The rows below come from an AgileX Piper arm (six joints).
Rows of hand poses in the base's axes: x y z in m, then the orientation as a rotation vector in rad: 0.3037 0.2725 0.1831 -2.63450 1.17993 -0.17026; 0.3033 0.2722 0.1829 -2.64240 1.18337 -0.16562; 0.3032 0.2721 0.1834 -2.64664 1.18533 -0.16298; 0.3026 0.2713 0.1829 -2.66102 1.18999 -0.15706; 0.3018 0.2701 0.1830 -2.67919 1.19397 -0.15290; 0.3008 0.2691 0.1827 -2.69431 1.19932 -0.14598; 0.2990 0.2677 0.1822 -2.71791 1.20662 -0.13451; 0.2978 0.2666 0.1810 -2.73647 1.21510 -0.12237; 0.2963 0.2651 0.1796 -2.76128 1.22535 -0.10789; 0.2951 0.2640 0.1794 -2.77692 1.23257 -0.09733; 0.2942 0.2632 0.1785 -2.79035 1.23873 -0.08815; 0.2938 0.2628 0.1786 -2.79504 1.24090 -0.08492; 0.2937 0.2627 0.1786 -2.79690 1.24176 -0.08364; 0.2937 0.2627 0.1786 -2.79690 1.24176 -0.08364
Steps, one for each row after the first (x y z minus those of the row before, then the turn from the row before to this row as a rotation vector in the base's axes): -0.0004 -0.0003 -0.0002 -0.00619 0.00659 0.00001; -0.0001 -0.0001 0.0005 -0.00332 0.00365 -0.00006; -0.0006 -0.0008 -0.0005 -0.01165 0.01008 0.00082; -0.0008 -0.0012 0.0001 -0.01523 0.01028 0.00196; -0.0010 -0.0010 -0.0003 -0.01223 0.01104 0.00057; -0.0018 -0.0014 -0.0005 -0.01863 0.01733 0.00156; -0.0012 -0.0011 -0.0012 -0.01464 0.01599 -0.00033; -0.0015 -0.0015 -0.0014 -0.01988 0.02001 0.00013; -0.0012 -0.0011 -0.0002 -0.01243 0.01354 -0.00033; -0.0009 -0.0008 -0.0009 -0.01068 0.01164 -0.00026; -0.0004 -0.0004 0.0001 -0.00374 0.00407 -0.00010; -0.0001 -0.0001 0.0000 -0.00149 0.00161 -0.00004; 0.0000 0.0000 0.0000 0.00000 0.00000 0.00000
